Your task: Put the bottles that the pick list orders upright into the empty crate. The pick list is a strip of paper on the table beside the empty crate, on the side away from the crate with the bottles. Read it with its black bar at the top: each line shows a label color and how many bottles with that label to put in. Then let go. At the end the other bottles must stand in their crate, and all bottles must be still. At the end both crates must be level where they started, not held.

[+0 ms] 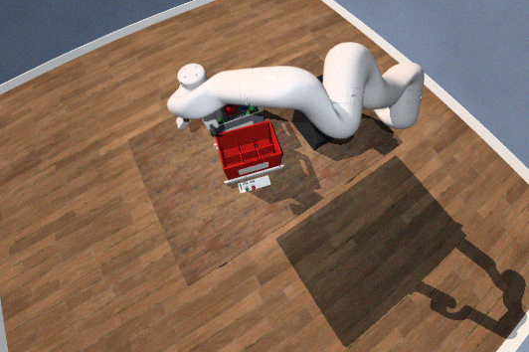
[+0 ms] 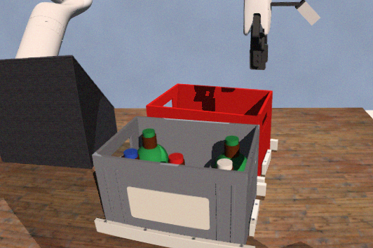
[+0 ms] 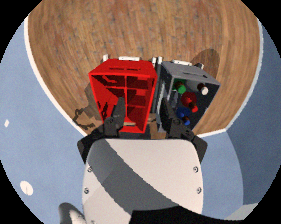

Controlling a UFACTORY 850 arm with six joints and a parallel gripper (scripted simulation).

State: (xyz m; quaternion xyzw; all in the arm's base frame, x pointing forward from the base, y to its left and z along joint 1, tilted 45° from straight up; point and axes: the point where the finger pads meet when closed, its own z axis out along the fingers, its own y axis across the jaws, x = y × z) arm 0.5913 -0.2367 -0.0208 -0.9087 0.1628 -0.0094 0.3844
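The blue-capped bottle lies 26 cm behind my hand, 14 cm to the right of it and 21 cm below it. From my hand the other things lie so: grey crate (17 cm behind, 12 cm to the right, 21 cm below); then red crate (10 cm behind, 10 cm to the left, 21 cm below); then green-capped bottle (7 cm behind, 11 cm to the right, 21 cm below).
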